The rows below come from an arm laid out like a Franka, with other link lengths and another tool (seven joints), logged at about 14 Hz.
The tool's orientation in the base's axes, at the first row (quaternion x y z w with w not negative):
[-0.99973 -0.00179 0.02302 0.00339]
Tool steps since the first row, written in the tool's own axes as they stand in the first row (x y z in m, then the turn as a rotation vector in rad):
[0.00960 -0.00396 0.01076 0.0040 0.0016 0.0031]
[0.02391 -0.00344 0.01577 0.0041 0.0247 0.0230]
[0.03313 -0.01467 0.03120 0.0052 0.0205 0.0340]
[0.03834 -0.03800 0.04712 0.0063 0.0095 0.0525]
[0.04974 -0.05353 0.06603 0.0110 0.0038 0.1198]
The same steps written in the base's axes. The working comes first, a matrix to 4 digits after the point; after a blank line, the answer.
The tool's axes in the first row as the columns of a matrix, in the base's axes (used below as rounded here):
[0.9989 0.0034 -0.0460]
[0.0037 -1.0000 0.0067]
[-0.0460 -0.0069 -0.9989]

[0.00908 0.00407 -0.01116 0.0039 -0.0016 -0.0033]
[0.02315 0.00363 -0.01683 0.0031 -0.0245 -0.0233]
[0.03161 0.01500 -0.03259 0.0037 -0.0203 -0.0343]
[0.03600 0.03846 -0.04857 0.0039 -0.0091 -0.0528]
[0.04647 0.05416 -0.06788 0.0055 -0.0030 -0.1202]

